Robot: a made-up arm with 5 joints. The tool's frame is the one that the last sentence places.
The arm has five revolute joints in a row. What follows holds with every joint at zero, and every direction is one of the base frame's.
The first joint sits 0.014 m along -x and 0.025 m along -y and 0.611 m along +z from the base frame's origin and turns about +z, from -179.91 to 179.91 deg.
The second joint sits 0.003 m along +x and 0.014 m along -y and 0.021 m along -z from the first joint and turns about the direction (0, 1, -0.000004), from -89.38 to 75.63 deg.
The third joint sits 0.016 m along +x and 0.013 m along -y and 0.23 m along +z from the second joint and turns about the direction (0, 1, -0.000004), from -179.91 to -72.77 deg.
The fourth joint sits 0.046 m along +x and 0.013 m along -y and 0.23 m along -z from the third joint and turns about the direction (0, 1, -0.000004), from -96.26 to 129.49 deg.
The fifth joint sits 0.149 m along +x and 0.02 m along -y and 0.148 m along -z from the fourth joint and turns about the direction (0, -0.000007, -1), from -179.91 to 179.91 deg.
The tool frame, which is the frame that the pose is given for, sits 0.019 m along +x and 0.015 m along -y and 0.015 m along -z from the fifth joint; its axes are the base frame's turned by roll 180, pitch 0 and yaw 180 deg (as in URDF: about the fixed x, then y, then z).
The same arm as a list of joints. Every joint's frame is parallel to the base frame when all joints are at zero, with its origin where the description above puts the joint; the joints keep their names.
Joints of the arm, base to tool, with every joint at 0 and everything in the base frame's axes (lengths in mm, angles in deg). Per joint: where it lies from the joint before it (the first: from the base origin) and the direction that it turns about. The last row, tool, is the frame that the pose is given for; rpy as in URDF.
joint 1: xyz -14 -25 611 axis 0 0 1
joint 2: xyz 3 -14 -21 axis 0 1 0
joint 3: xyz 16 -13 230 axis 0 1 0
joint 4: xyz 46 -13 -230 axis 0 1 0
joint 5: xyz 149 -20 -148 axis 0 0 -1
tool: xyz 19 -15 -15 rpy 180 0 180
Joint limits (deg, base to tool): -179.91..179.91 -89.38..75.63 -179.91..-72.77 -96.26..129.49 -179.91..179.91

